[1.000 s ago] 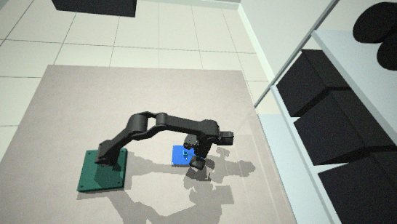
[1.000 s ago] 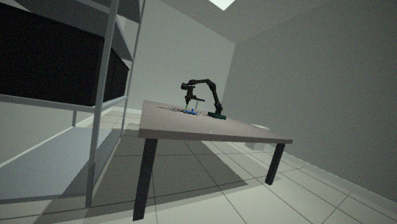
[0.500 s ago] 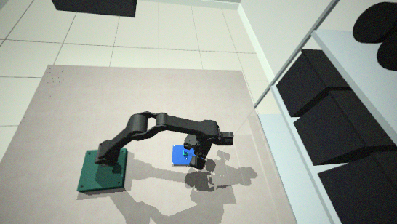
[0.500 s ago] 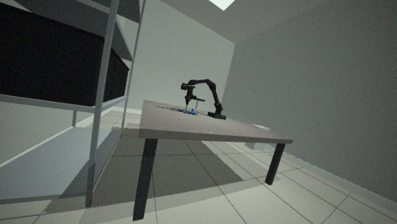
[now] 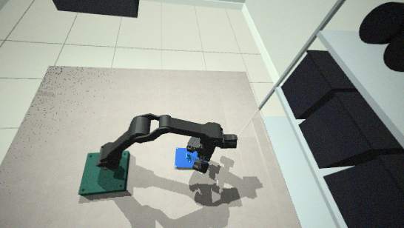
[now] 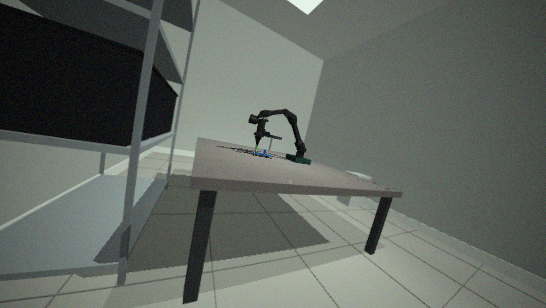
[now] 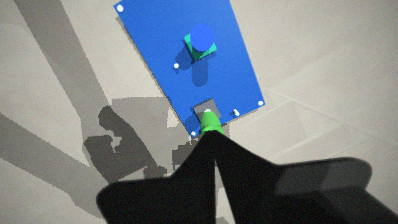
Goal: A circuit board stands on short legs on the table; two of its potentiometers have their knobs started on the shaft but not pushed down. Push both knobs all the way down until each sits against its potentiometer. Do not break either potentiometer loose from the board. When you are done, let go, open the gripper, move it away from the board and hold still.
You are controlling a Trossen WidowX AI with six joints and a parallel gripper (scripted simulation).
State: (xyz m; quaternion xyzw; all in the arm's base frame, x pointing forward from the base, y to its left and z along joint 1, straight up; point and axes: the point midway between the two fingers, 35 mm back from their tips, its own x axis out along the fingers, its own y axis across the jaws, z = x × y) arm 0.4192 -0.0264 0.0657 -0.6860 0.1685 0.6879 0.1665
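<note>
Now: gripper tip 1 cm above the green knob. Also, from my gripper tip: blue knob: 6 cm behind, 3 cm to the left, 4 cm below.
</note>
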